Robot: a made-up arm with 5 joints.
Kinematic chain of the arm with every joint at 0, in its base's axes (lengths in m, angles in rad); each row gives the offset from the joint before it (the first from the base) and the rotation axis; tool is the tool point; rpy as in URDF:
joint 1: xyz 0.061 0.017 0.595 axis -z
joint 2: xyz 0.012 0 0.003 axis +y
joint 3: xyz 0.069 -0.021 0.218 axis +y
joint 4: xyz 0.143 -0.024 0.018 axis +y
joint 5: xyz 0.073 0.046 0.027 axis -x
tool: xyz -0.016 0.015 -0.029 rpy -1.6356 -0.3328 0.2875
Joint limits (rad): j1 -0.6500..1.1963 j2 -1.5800..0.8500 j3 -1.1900..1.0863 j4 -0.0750..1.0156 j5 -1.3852..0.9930
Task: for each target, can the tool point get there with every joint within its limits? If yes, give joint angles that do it. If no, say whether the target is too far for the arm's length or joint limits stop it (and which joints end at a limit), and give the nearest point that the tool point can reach.
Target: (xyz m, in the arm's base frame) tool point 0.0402 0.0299 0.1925
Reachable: no: joint limits stop it (at a limit: joint 1, joint 2, joint 3, joint 5) | nearest point 0.1645 0.1362 0.4907 | short by 0.340 m
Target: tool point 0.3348 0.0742 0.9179
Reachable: yes | joints -0.1148 0.1725 -0.7688 0.2997 -0.3695
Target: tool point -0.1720 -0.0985 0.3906
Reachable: no: joint limits stop it (at a limit: joint 1, joint 2, joint 3, joint 5) | nearest point 0.1004 -0.1244 0.5104 | short by 0.299 m
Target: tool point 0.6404 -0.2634 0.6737
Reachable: no: too far | nearest point 0.4518 -0.1721 0.6818 | short by 0.210 m
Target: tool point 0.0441 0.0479 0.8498
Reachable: yes | joints -0.2016 -1.2733 0.8167 0.1202 -1.0435
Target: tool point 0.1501 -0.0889 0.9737
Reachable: yes | joints 0.8550 -0.3371 -0.4772 0.1498 0.5773
